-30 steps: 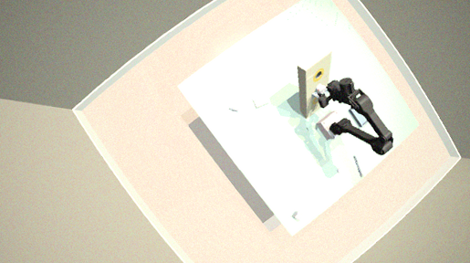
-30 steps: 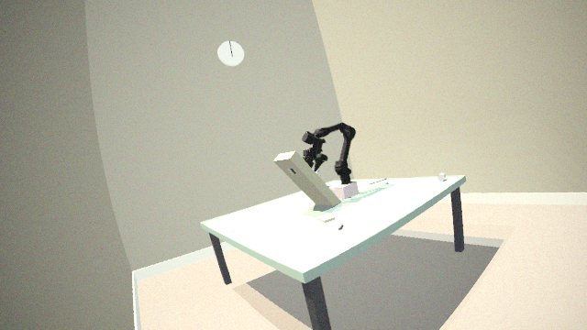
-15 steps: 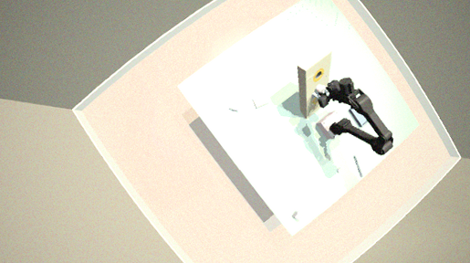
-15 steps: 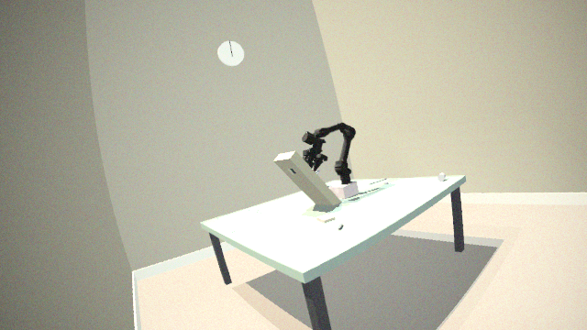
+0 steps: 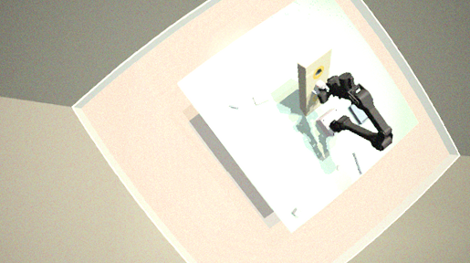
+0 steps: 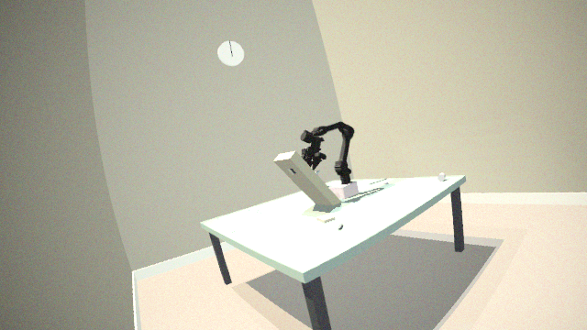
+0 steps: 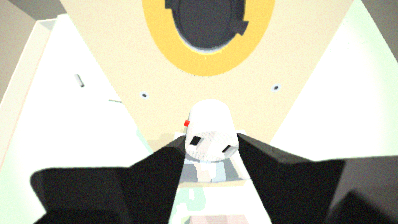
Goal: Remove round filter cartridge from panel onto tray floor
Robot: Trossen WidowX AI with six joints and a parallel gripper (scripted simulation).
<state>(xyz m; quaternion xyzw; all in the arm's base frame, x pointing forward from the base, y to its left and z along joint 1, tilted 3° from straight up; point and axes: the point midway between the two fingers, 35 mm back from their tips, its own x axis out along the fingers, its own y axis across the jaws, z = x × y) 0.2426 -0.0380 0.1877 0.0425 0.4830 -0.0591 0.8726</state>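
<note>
Right now the grey-blue tray is 370 mm behind my gripper tip, 230 mm to the right of it and 220 mm below it. Also, from my gripper tip: round white filter cartridge: right at my gripper tip.
</note>
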